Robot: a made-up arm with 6 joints. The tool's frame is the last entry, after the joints. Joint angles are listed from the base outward.
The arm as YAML. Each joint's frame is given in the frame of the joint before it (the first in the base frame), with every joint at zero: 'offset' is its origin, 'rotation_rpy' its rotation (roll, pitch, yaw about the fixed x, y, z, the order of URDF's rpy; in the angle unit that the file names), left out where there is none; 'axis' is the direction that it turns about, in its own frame. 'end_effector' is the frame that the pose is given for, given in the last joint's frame.
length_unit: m
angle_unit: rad
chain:
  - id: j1
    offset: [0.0, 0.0, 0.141]
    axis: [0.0, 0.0, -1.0]
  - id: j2
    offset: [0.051, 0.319, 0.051]
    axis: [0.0, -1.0, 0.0]
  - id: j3
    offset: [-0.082, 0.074, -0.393]
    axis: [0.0, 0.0, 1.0]
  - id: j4
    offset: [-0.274, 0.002, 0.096]
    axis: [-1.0, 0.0, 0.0]
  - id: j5
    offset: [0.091, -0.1, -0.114]
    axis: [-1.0, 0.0, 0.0]
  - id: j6
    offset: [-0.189, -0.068, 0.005]
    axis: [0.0, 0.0, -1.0]
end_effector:
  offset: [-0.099, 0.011, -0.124]
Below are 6 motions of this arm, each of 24 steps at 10 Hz.
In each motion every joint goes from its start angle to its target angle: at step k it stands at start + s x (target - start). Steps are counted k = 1, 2, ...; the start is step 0. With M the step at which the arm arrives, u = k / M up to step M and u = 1 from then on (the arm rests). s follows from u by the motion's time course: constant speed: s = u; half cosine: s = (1 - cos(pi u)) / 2; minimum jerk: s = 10 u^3 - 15 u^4 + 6 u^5.
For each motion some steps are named. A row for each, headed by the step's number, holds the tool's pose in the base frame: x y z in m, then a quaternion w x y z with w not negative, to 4 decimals.
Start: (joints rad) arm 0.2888 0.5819 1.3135 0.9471 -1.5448 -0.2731
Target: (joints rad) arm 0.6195 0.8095 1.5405 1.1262 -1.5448 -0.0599
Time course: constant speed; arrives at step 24
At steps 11, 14, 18, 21, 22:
11: 0.2386 -0.2189 -0.1270 0.8275 -0.0556 -0.0775 0.5534
14: 0.2449 -0.2341 -0.1067 0.8377 -0.0823 -0.0816 0.5336
18: 0.2510 -0.2543 -0.0790 0.8498 -0.1179 -0.0862 0.5065
21: 0.2538 -0.2692 -0.0577 0.8575 -0.1447 -0.0892 0.4855
22: 0.2544 -0.2741 -0.0505 0.8599 -0.1536 -0.0900 0.4785

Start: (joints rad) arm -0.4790 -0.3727 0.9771 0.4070 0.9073 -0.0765
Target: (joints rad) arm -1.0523 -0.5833 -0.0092 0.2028 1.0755 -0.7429
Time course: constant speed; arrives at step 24
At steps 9, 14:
9: -0.2242 -0.3101 0.0431 0.5048 -0.5001 -0.0995 0.6965
14: -0.2853 -0.3547 0.1104 0.4536 -0.5383 -0.0183 0.7101

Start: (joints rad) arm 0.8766 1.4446 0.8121 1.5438 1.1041 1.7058
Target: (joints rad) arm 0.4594 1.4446 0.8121 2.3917 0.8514 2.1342
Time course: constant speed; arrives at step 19
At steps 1, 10, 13, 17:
1: 0.0936 -0.0884 -0.0023 0.5296 0.4812 0.6967 0.0517
10: 0.1052 0.0260 -0.0439 0.6103 0.3626 0.7036 -0.0325
13: 0.1072 0.0628 -0.0622 0.6345 0.3250 0.6987 -0.0606
17: 0.1092 0.1101 -0.0894 0.6645 0.2774 0.6870 -0.0980

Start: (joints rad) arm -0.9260 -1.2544 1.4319 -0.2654 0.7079 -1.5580
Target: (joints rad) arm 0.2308 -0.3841 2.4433 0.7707 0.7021 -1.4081
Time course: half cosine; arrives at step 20
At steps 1, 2, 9, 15, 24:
1: -0.1943 -0.2930 -0.0813 0.3625 -0.3248 -0.2192 -0.8456
2: -0.1951 -0.2767 -0.0962 0.3610 -0.3156 -0.2030 -0.8537
9: -0.0503 0.0952 -0.2787 0.2678 -0.0330 0.1058 -0.9571
15: 0.3244 0.2762 -0.1830 0.1278 0.3572 0.2956 -0.8768
24: 0.4394 0.2602 -0.1062 0.0967 0.4806 0.3222 -0.8099

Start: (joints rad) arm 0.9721 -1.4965 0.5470 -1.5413 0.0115 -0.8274
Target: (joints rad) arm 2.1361 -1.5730 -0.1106 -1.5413 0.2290 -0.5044
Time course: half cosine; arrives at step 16
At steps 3, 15, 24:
3: 0.0798 0.6430 0.7376 0.3545 0.8463 -0.1299 -0.3759
15: 0.7988 0.0722 0.7152 0.0679 0.6209 -0.2537 -0.7386
24: 0.8015 0.0615 0.7142 0.0627 0.6185 -0.2538 -0.7410

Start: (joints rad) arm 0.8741 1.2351 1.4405 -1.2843 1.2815 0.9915
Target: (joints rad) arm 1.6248 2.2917 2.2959 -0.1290 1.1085 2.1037
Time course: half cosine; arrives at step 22
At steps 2, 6, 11, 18, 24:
2: 0.3088 -0.3935 -0.1938 0.7840 -0.3682 -0.4668 -0.1782
6: 0.3075 -0.4963 -0.0309 0.6714 -0.4600 -0.5432 -0.2063
11: 0.2404 -0.5513 0.3513 0.4166 -0.6014 -0.6656 -0.1476
18: 0.2357 -0.3256 0.6883 0.2245 -0.6691 -0.6974 0.1245
24: 0.2610 -0.2714 0.7136 0.2191 -0.6694 -0.6851 0.1861

